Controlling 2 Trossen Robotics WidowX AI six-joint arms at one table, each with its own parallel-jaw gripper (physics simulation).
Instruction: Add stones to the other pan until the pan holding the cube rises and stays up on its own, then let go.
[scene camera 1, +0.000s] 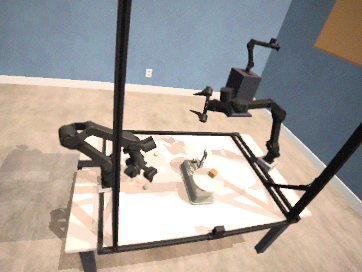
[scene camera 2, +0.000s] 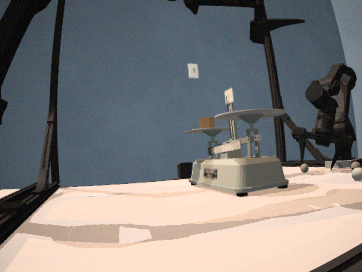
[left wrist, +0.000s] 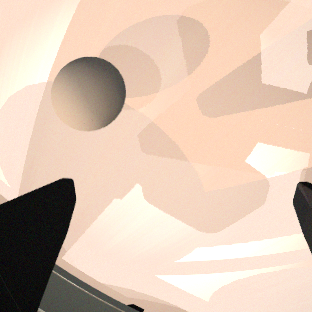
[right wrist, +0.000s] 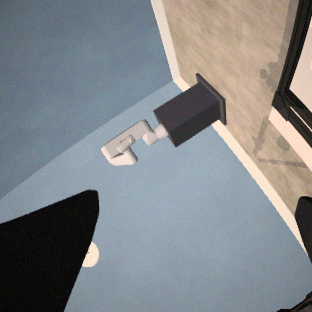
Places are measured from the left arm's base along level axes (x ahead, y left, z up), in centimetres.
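Where they show: left gripper, between the fingertips: (scene camera 1: 145, 178) (scene camera 2: 316, 166) (left wrist: 189, 192); right gripper, between the fingertips: (scene camera 1: 191, 102) (right wrist: 202, 206); left arm's base, origin of its link: (scene camera 1: 108, 182) (scene camera 2: 343, 159); right arm's base, origin of its link: (scene camera 1: 268, 160).
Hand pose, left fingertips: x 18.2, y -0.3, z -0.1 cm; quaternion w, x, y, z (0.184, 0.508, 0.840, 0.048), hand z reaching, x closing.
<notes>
Each offset is from my left fingertips to the top centre of the thing. "*": to the spot under its first point.
An orange cube {dx +27.6, dy -14.5, dz +15.3 cm} (scene camera 1: 212, 173) (scene camera 2: 206, 122) sits on one pan {dx +24.9, dy -16.2, dz +12.3 cm} (scene camera 1: 204, 184) (scene camera 2: 196, 131) of the grey-green balance scale (scene camera 1: 202, 200) (scene camera 2: 260, 172). That pan is low; the other pan {* dx +29.5, dy +4.3, dz +13.3 cm} (scene camera 2: 250, 114) is higher, and no stone shows above its rim. My left gripper (scene camera 1: 140, 175) (scene camera 2: 318, 164) (left wrist: 189, 192) is open and empty, low over the table. A round grey stone {dx -1.1, dy -5.1, dz +0.7 cm} (left wrist: 88, 94) lies beyond its left-hand fingertip. Stones {dx +11.1, dy +18.1, dz +0.7 cm} (scene camera 1: 156, 154) {* dx -1.5, dy -6.0, dz +0.2 cm} (scene camera 1: 145, 187) (scene camera 2: 304, 168) (scene camera 2: 357, 174) {dx -3.6, dy +11.2, dz +0.7 cm} (scene camera 2: 355, 164) lie on the table near this gripper. My right gripper (scene camera 1: 194, 102) (right wrist: 202, 206) is open and empty, held high, away from the scale.
A black frame (scene camera 1: 200, 239) (scene camera 2: 53, 145) surrounds the table, with a tall upright post (scene camera 1: 120, 100) near my left arm in scene camera 1. Beyond the table, a dark pedestal (scene camera 1: 243, 84) (right wrist: 187, 115) carries another small arm (scene camera 1: 251, 55) (right wrist: 120, 145).
</notes>
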